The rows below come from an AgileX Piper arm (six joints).
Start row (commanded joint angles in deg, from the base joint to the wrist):
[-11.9 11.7 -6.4 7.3 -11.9 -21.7]
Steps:
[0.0 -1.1 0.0 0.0 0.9 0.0]
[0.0 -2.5 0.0 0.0 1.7 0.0]
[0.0 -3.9 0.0 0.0 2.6 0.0]
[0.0 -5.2 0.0 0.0 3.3 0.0]
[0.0 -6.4 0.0 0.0 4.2 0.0]
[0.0 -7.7 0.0 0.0 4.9 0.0]
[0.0 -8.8 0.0 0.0 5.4 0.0]
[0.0 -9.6 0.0 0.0 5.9 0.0]
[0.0 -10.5 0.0 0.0 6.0 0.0]
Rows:
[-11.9 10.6 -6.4 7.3 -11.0 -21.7]
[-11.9 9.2 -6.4 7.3 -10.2 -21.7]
[-11.9 7.8 -6.4 7.3 -9.3 -21.7]
[-11.9 6.5 -6.4 7.3 -8.6 -21.7]
[-11.9 5.3 -6.4 7.3 -7.7 -21.7]
[-11.9 4.0 -6.4 7.3 -7.0 -21.7]
[-11.9 2.9 -6.4 7.3 -6.5 -21.7]
[-11.9 2.1 -6.4 7.3 -6.0 -21.7]
[-11.9 1.2 -6.4 7.3 -5.9 -21.7]

